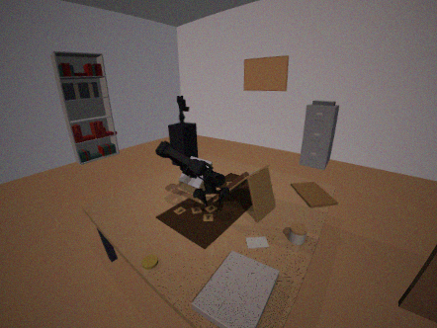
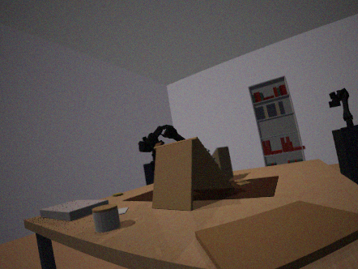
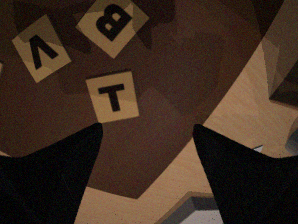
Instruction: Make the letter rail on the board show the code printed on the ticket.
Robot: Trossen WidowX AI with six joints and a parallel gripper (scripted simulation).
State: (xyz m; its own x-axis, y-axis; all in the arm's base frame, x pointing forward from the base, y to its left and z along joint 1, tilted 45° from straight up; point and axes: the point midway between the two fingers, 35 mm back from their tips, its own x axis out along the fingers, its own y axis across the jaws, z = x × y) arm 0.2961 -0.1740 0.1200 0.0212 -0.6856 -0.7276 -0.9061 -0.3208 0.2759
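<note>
The tile marked t lies 3 cm behind my gripper tip, 2 cm to the right of it and 8 cm below it. Round my gripper tip: dark mat: 10 cm behind, 19 cm to the left, 8 cm below; white ticket: 1 cm ahead, 24 cm to the left, 2 cm above; tile marked v: 13 cm behind, 8 cm below.
</note>
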